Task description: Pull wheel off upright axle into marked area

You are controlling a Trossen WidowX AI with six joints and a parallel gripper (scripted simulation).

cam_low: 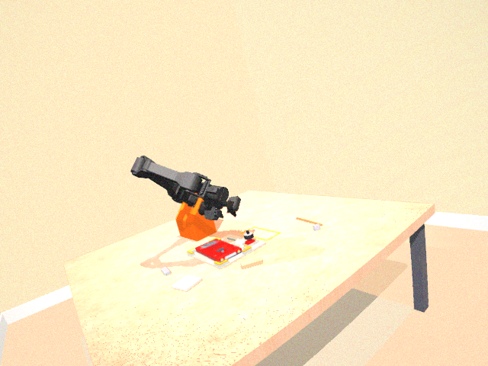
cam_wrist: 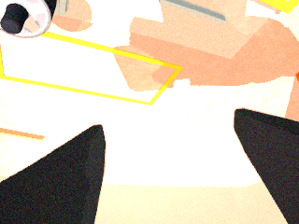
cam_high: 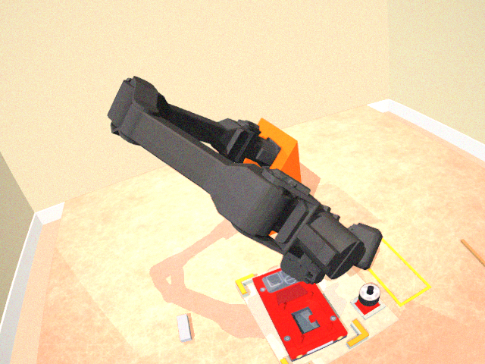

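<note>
Now: the wheel 8 cm below my gripper tip, 8 cm ahead of it and 2 cm to the left of it. Round my gripper tip: wooden stick: 29 cm to the left, 16 cm ahead, 12 cm below; then white slab: 31 cm to the right, 13 cm ahead, 11 cm below; then black axle: 8 cm below, 8 cm ahead, 2 cm to the left.
</note>
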